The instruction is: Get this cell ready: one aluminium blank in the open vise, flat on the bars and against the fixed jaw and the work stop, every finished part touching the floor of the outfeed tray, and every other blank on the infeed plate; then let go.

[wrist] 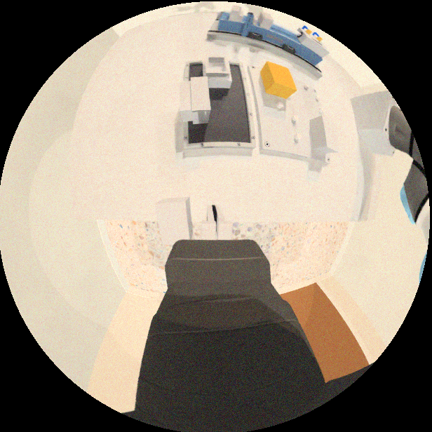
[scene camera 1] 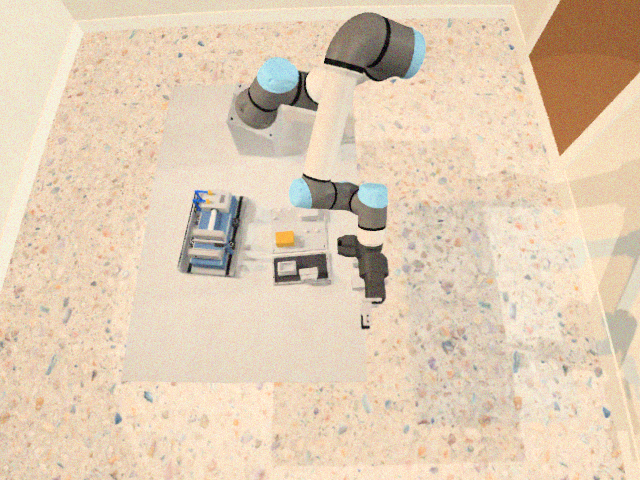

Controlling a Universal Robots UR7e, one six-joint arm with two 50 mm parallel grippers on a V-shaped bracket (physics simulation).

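Frame: origin at the arm's base, x right, y down, z ahead, level; centimetres.
Seen in the pictures: hand, its tool point: [scene camera 1: 356, 264]; arm's base, origin of its link: [scene camera 1: 255, 110].
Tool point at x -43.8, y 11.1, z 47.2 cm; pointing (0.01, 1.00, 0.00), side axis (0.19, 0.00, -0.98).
Note:
Offsets run from my tool point to a thing's middle. "spot": to the spot under its first point. Level surfaces: height alone.
My gripper [scene camera 1: 365, 320] [wrist: 215, 215] hangs in the air beyond the right edge of the mat in the scene view. Its fingers are together and I see no part between them. A plain pale block {dz +5.0, dx -2.4, dy +2.8 cm} [scene camera 1: 357, 283] [wrist: 175, 216] stands near the mat's edge, beside the fingers in the wrist view. The outfeed tray {spot: dz +8.3, dx +16.5, dy +3.0 cm} [scene camera 1: 301, 283] [wrist: 220, 145] holds a part with a pocket {dz +4.5, dx +22.5, dy +2.2 cm} [scene camera 1: 286, 267] [wrist: 218, 72] and a second pale part {dz +5.8, dx +14.7, dy +1.8 cm} [scene camera 1: 308, 272] [wrist: 200, 95], which looks tilted. An orange block {dz -5.4, dx +25.2, dy +2.0 cm} [scene camera 1: 284, 238] [wrist: 278, 80] is on the infeed plate {dz -10.9, dx +22.0, dy +4.2 cm} [scene camera 1: 315, 242] [wrist: 280, 142]. The blue vise {dz -3.9, dx +50.4, dy -0.4 cm} [scene camera 1: 214, 222] [wrist: 280, 39] shows open space between pale jaws.
The grey mat {dy +4.6 cm} [scene camera 1: 237, 330] [wrist: 125, 150] lies under the cell. A pale upright piece {dz -16.6, dx +18.8, dy +2.0 cm} [scene camera 1: 310, 214] [wrist: 317, 135] stands at the infeed plate's robot-side edge. The robot base [scene camera 1: 258, 136] stands at the back. Small blue and orange pieces {spot: dz -16.1, dx +59.1, dy +2.6 cm} [scene camera 1: 201, 198] [wrist: 312, 34] are at the vise's end.

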